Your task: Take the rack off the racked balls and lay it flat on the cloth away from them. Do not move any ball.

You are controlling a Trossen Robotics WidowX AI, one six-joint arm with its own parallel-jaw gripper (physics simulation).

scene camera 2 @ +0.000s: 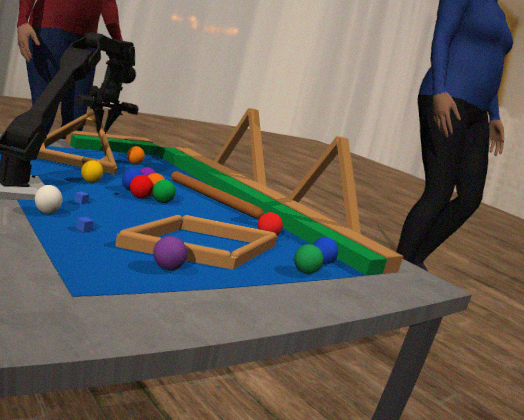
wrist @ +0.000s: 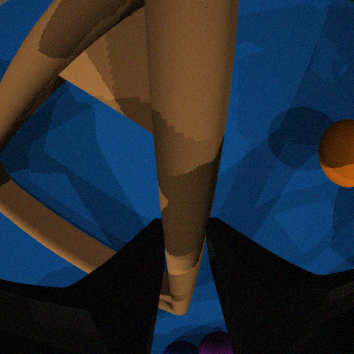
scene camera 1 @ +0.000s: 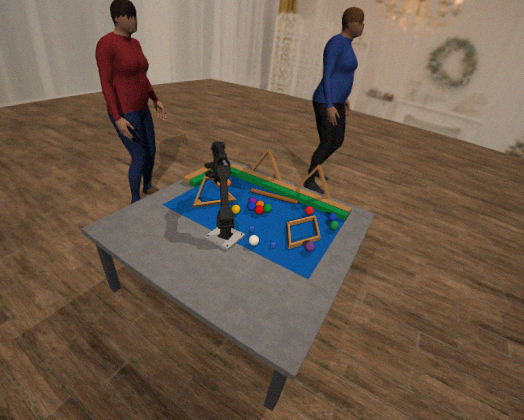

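The triangular wooden rack is tilted over the blue cloth, at the left in both scene views. Its far corner is raised and its near side is low; contact with the cloth is unclear. My gripper is shut on one bar of this rack. In scene camera 1 the arm hides part of the rack. The clustered balls, including a red ball, a green ball and a purple ball, stand apart from the rack, towards mid-cloth.
A yellow ball is close to the rack's near corner. An orange ball lies beyond. A brown stick lies by the green rail. A four-sided frame lies further right, near another purple ball.
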